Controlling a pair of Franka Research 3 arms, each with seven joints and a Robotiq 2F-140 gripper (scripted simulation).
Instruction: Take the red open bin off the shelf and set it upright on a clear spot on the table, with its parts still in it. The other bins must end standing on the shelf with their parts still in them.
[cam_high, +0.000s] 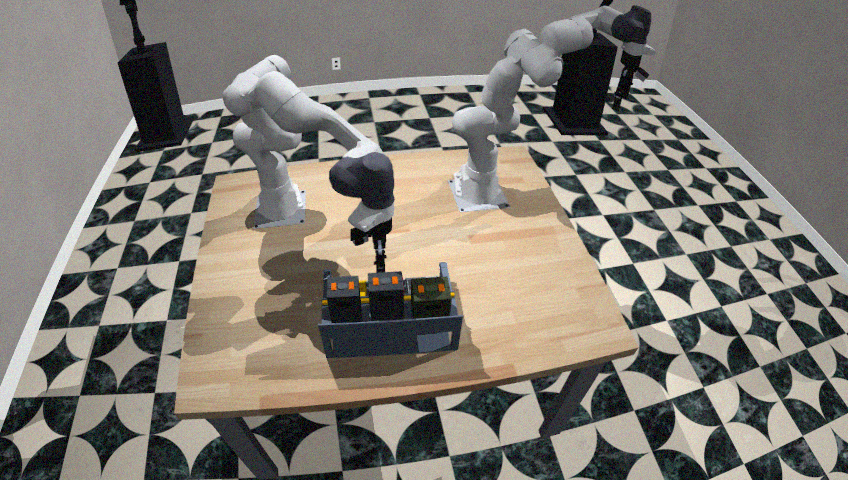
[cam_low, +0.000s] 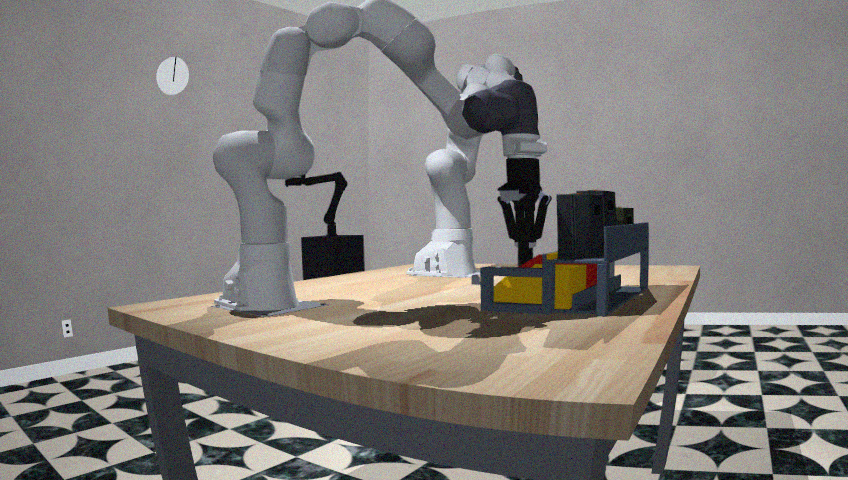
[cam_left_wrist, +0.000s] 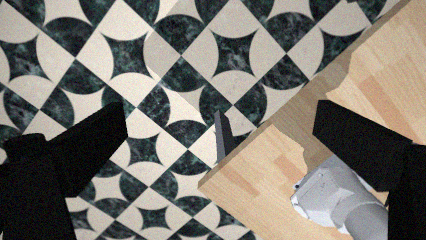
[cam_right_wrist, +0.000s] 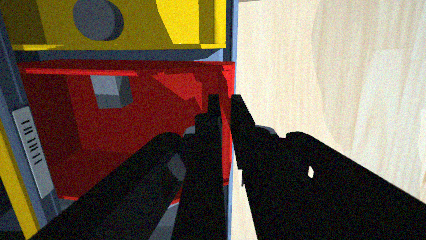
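Note:
Now: right hand 8 cm short of the red bin, 1 cm to the right of it and 3 cm above it. From my right hand the other things lie so: yellow bar 14 cm ahead, 1 cm to the left, 2 cm above; then blue-grey shelf 11 cm ahead, 1 cm to the left, 2 cm below; then yellow bin 8 cm ahead, 10 cm to the right, 5 cm below.

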